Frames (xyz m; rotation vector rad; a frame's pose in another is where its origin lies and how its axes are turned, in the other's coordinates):
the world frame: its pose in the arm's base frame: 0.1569 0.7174 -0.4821 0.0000 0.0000 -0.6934
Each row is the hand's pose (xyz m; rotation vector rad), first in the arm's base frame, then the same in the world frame.
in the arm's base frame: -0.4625 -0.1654 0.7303 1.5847 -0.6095 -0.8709
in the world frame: 0.0879 -1.0748 1.2124 1.6354 -0.0335 -0.3463
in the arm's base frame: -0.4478 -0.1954 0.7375 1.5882 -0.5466 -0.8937
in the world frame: 0.1184 -1.0885 1.2196 1.6159 0.0246 -0.3651
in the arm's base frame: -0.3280 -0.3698 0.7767 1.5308 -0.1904 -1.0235
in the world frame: 0.3220 -1.1461 1.2588 1.4376 0.3259 -0.4675
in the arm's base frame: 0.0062 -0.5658 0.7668 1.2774 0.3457 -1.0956
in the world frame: 0.7043 -1.0832 1.2489 1.0329 0.7235 -0.5020
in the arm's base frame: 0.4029 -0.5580 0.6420 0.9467 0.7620 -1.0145
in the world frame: 1.0044 -0.8236 1.1241 0.6052 0.9951 -0.4052
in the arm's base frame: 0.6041 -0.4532 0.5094 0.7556 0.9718 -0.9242
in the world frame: 1.0921 -0.6145 0.9915 0.3666 1.1281 -0.3174
